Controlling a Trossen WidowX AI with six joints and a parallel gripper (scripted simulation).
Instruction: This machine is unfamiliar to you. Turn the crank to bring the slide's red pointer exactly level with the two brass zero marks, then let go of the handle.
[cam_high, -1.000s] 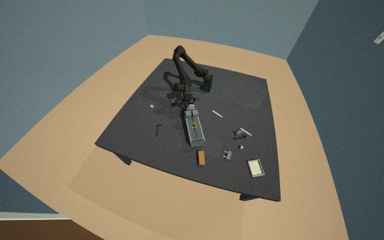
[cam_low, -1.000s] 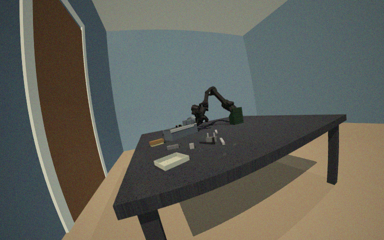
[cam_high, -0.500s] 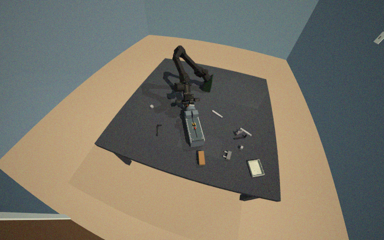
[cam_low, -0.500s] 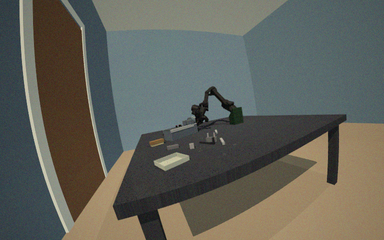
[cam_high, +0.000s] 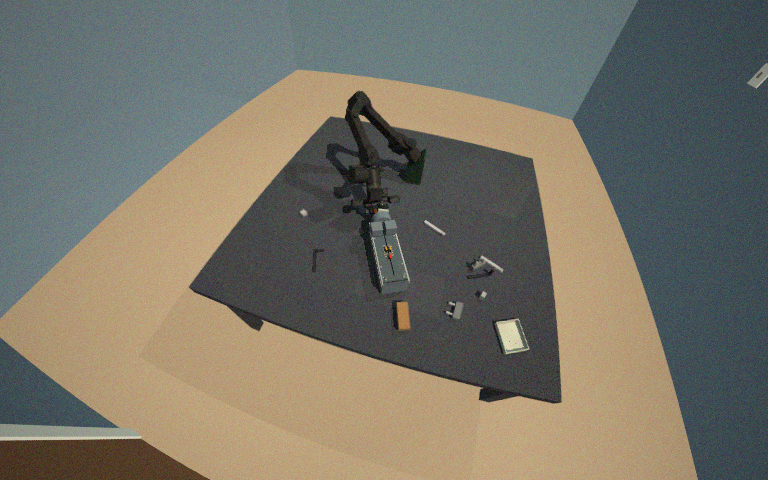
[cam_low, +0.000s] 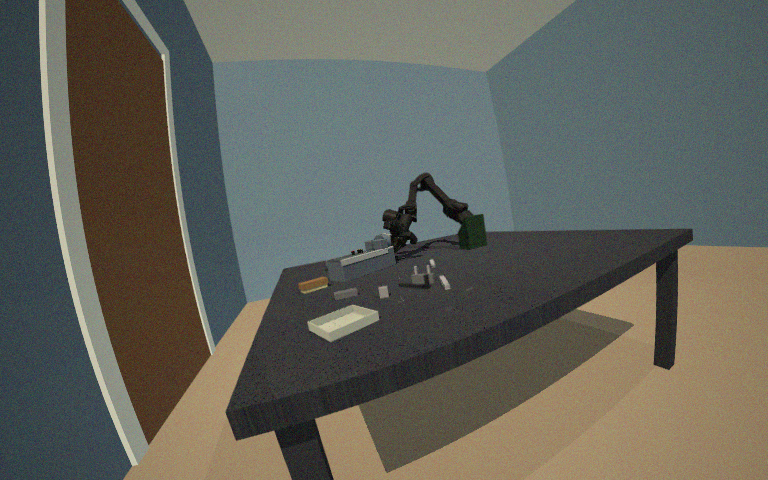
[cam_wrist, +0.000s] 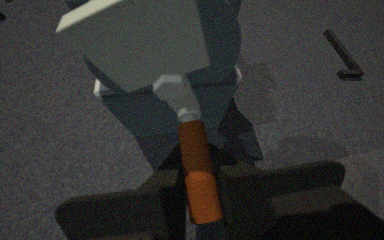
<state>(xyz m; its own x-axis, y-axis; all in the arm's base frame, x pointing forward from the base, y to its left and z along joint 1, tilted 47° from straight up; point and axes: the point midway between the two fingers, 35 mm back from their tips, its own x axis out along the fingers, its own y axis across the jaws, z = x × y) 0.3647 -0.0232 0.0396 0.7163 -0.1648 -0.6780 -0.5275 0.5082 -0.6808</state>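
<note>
Right now the crank is 40 mm above my gripper tip. Also, from my gripper tip: orange crank handle: 30 mm above, 20 mm behind, 10 mm to the right; then red pointer: 160 mm ahead, 120 mm to the left, 50 mm above; then orange block: 310 mm ahead, 230 mm to the left, 20 mm below.
</note>
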